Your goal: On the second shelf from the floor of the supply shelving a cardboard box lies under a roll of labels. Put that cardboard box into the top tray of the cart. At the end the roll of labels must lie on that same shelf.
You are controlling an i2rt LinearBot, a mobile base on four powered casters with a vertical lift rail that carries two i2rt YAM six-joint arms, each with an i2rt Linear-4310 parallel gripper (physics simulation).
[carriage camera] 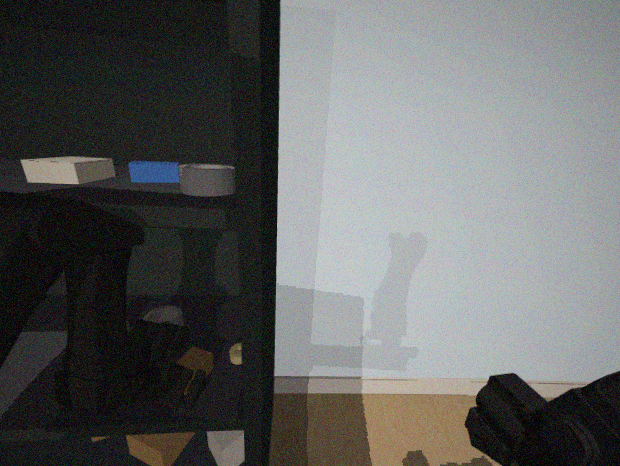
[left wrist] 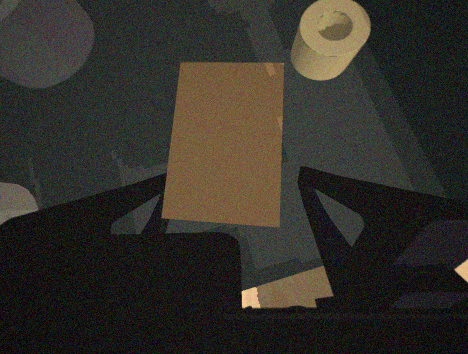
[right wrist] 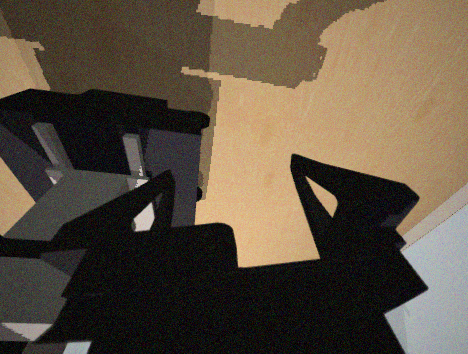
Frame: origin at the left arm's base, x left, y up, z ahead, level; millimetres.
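Seen in the pictures: left gripper, fingertip midpoint: (carriage camera: 187, 380) (left wrist: 235, 176); right gripper, fingertip midpoint: (right wrist: 231, 168).
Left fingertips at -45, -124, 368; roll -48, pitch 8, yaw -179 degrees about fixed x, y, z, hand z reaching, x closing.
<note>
Offsets run from my left fingertips to a thing's top centre, as dx, dy, dz. "spot": to the spot under its first point. Level surfaces: height alone.
The cardboard box @[+1, +35, +17] (carriage camera: 196, 358) (left wrist: 225, 142) lies on the second shelf @[dy -15] (left wrist: 327, 125), its brown top uncovered in the left wrist view. My left gripper (left wrist: 235, 176) is open and empty above the box. In that view the box's near end reaches between the fingertips, close to the left one. A yellowish roll @[-92, +10, +96] (carriage camera: 236, 353) (left wrist: 332, 40) stands beyond the box to the right. Part of a pale roll @[spot: +176, -3, +13] (left wrist: 15, 201) shows at the left edge. I cannot tell surely which roll holds the labels. My right gripper (carriage camera: 480, 399) (right wrist: 231, 168) is open and empty over the floor. The cart's top tray does not plainly show.
A grey cylinder @[+164, +33, +172] (carriage camera: 164, 315) (left wrist: 45, 42) stands left of the box. The shelf above holds a white box @[+232, +482, +80] (carriage camera: 52, 171), a blue box @[+95, +482, +133] (carriage camera: 153, 172) and a grey round container @[-58, +490, +60] (carriage camera: 207, 180). A dark upright (carriage camera: 266, 250) borders the shelving on the right.
</note>
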